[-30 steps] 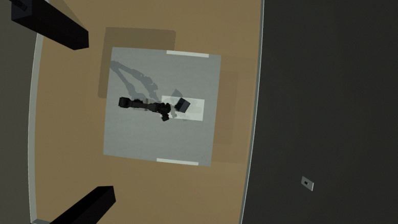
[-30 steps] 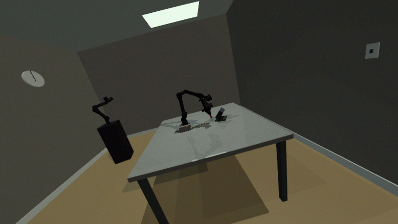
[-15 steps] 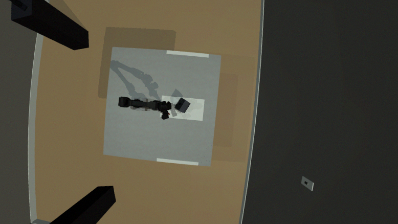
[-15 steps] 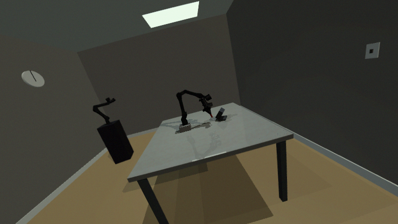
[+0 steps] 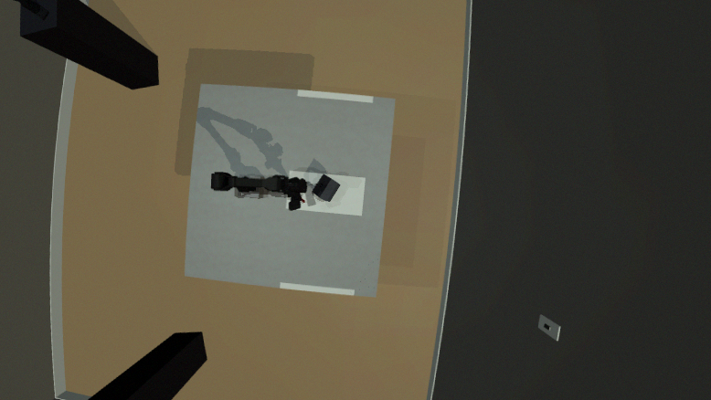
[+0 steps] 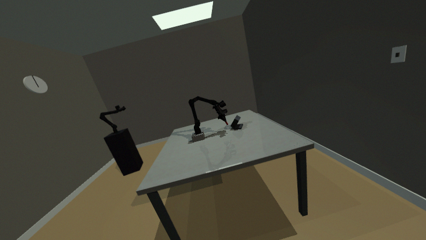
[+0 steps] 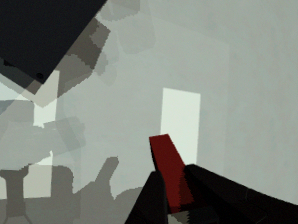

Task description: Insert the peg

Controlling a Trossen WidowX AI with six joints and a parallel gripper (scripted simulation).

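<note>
My gripper tip is now 140 mm short of the sloped panel, 60 mm to the right of it and 60 mm above it. The rest, counted from my gripper tip: peg: 10 mm to the left, 10 mm above.
</note>
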